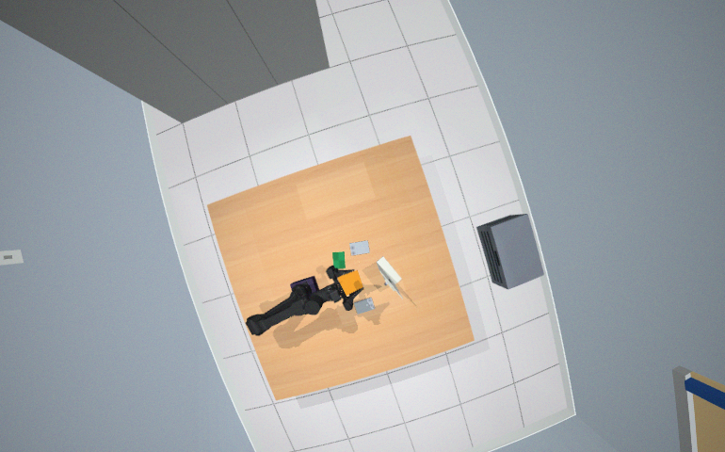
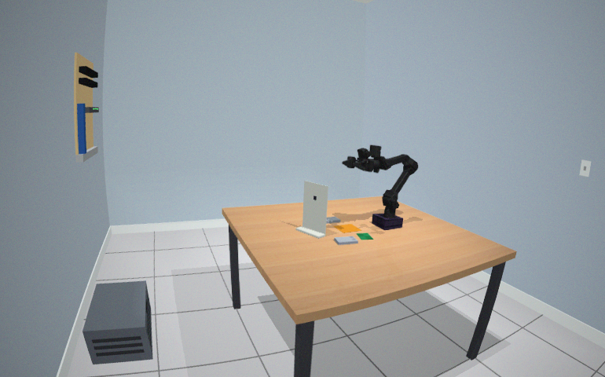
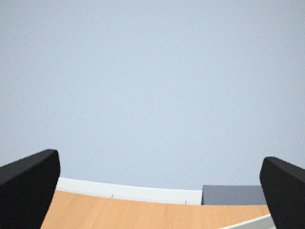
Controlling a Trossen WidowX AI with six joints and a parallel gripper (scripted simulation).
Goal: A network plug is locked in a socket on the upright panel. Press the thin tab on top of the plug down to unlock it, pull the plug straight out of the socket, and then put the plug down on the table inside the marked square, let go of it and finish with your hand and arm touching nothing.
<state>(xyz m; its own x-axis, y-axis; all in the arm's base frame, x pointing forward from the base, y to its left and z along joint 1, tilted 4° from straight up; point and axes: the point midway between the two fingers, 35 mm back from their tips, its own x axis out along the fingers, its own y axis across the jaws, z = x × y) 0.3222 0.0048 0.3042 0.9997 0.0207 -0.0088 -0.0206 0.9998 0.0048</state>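
The grey network plug lies 200 mm below my gripper tip, 120 mm to the right of it and 100 mm ahead of it. The rest, counted from my gripper tip: orange marked square (390 mm below, 100 mm behind, 80 mm to the right); green square (390 mm below, 100 mm behind, 70 mm to the left); upright white panel (270 mm below, 120 mm ahead, 110 mm to the right).
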